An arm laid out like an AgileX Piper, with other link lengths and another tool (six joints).
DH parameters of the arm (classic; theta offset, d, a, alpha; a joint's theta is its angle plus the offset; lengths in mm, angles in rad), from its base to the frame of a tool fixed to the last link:
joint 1: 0 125.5 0 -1.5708
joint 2: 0.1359 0 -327.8 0
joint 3: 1.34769 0 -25.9 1.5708
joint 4: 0 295.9 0 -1.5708
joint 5: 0 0 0 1.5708
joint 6: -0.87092 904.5 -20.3 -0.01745
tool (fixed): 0 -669 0 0
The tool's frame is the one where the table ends.
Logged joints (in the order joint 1, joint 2, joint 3, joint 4, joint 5, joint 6), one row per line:
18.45 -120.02 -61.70 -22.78 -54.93 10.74
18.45 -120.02 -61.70 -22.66 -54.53 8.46
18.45 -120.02 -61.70 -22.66 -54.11 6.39
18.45 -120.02 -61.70 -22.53 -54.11 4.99
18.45 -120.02 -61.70 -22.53 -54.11 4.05
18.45 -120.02 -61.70 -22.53 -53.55 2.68
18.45 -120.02 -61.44 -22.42 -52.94 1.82
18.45 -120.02 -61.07 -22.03 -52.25 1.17
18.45 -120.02 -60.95 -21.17 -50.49 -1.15
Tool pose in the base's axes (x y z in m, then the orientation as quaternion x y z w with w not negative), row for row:
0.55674 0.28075 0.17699 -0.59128 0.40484 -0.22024 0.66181
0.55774 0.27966 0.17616 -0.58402 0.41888 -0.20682 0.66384
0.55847 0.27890 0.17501 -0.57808 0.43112 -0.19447 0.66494
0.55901 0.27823 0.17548 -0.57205 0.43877 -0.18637 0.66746
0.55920 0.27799 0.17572 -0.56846 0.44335 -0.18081 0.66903
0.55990 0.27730 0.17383 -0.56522 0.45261 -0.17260 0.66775
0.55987 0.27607 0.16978 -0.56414 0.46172 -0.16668 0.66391
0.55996 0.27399 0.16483 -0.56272 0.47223 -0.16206 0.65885
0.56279 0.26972 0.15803 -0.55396 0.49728 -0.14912 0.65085
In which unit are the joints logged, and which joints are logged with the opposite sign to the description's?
The joints are logged in degrees. Opposite sign: joint 2, joint 6.
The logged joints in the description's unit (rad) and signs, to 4 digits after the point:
0.3220 2.0947 -1.0769 -0.3976 -0.9587 -0.1874
0.3220 2.0947 -1.0769 -0.3955 -0.9517 -0.1477
0.3220 2.0947 -1.0769 -0.3955 -0.9444 -0.1115
0.3220 2.0947 -1.0769 -0.3932 -0.9444 -0.0871
0.3220 2.0947 -1.0769 -0.3932 -0.9444 -0.0707
0.3220 2.0947 -1.0769 -0.3932 -0.9346 -0.0468
0.3220 2.0947 -1.0723 -0.3913 -0.9240 -0.0318
0.3220 2.0947 -1.0659 -0.3845 -0.9119 -0.0204
0.3220 2.0947 -1.0638 -0.3695 -0.8812 0.0201

